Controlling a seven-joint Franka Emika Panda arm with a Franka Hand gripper.
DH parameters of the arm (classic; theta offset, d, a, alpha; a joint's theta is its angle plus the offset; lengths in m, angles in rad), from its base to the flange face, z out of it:
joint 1: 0 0.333 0 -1.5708
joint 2: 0 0 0 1.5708
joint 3: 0 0.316 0.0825 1.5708
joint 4: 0 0 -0.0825 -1.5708
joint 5: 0 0.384 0 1.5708
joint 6: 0 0 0.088 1.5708
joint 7: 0 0.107 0 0
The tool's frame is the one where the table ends.
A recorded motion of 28 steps. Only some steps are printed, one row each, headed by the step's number.
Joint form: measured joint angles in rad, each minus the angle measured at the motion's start. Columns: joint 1, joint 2, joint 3, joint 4, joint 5, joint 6, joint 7.
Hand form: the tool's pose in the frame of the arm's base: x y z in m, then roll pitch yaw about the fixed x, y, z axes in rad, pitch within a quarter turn. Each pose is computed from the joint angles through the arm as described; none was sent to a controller.
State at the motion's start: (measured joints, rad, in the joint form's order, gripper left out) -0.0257 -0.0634 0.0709 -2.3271 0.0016 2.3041 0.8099
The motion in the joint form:
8: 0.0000 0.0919 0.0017 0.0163 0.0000 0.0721 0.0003
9: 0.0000 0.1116 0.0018 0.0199 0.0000 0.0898 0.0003
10: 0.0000 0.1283 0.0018 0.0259 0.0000 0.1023 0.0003
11: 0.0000 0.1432 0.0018 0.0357 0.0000 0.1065 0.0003
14: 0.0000 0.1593 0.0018 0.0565 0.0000 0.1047 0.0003
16: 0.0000 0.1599 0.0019 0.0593 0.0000 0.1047 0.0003
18: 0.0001 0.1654 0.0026 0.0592 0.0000 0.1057 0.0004
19: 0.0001 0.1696 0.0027 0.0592 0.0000 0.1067 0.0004
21: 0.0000 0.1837 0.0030 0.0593 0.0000 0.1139 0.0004
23: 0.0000 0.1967 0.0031 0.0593 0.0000 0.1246 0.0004
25: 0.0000 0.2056 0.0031 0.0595 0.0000 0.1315 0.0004
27: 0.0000 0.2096 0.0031 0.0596 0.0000 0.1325 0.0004
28: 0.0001 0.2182 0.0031 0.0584 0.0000 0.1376 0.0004
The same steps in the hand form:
8: 0.5162 0.0242 0.3353 -3.1126 -0.0231 -0.7648
9: 0.5191 0.0244 0.3283 -3.1104 -0.0233 -0.7649
10: 0.5222 0.0245 0.3233 -3.1082 -0.0237 -0.7650
11: 0.5256 0.0247 0.3200 -3.1081 -0.0223 -0.7651
14: 0.5319 0.0249 0.3200 -3.1052 -0.0235 -0.7653
16: 0.5328 0.0250 0.3209 -3.1036 -0.0249 -0.7652
18: 0.5328 0.0255 0.3180 -3.1066 -0.0214 -0.7645
19: 0.5328 0.0255 0.3159 -3.1087 -0.0190 -0.7643
21: 0.5333 0.0257 0.3091 -3.1128 -0.0136 -0.7641
23: 0.5340 0.0258 0.3031 -3.1138 -0.0114 -0.7641
25: 0.5345 0.0258 0.2991 -3.1147 -0.0097 -0.7642
27: 0.5345 0.0258 0.2971 -3.1166 -0.0075 -0.7642
28: 0.5343 0.0259 0.2925 -3.1195 -0.0038 -0.7641

